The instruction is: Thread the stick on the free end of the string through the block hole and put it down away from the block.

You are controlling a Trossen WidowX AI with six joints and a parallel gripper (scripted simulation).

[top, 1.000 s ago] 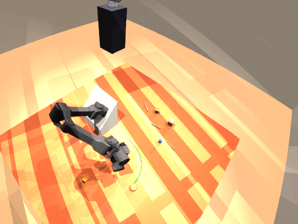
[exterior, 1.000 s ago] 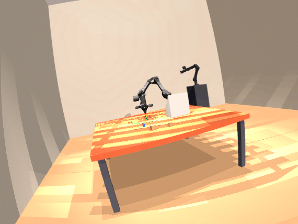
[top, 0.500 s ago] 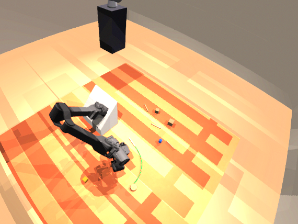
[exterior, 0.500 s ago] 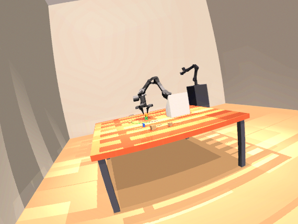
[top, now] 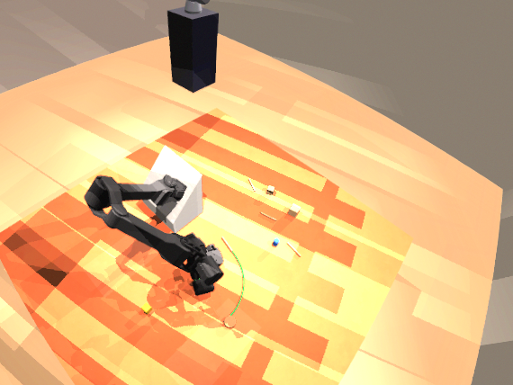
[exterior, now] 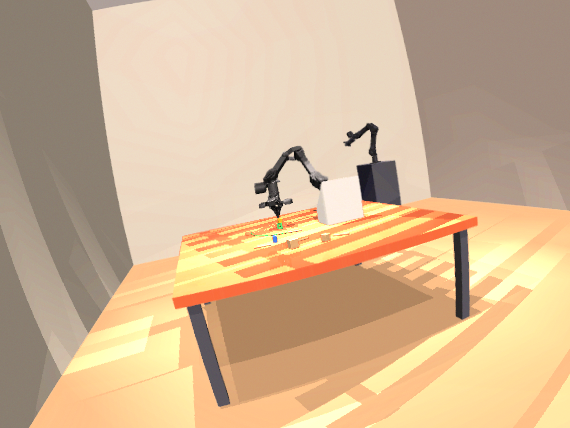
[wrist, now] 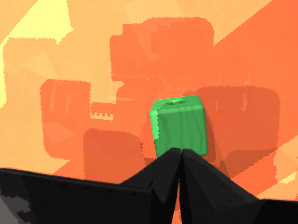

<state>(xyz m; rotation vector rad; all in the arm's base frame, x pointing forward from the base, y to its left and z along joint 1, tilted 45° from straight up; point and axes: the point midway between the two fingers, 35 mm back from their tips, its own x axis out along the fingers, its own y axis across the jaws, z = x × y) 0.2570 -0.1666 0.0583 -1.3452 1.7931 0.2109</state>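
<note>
Now: the green block 40 mm below my gripper tip. Round my gripper tip: yellow cube: 60 mm behind, 190 mm to the right, 50 mm below; then thin wooden stick: 10 mm behind, 180 mm to the left, 60 mm below; then round wooden button: 180 mm ahead, 40 mm to the right, 50 mm below.
</note>
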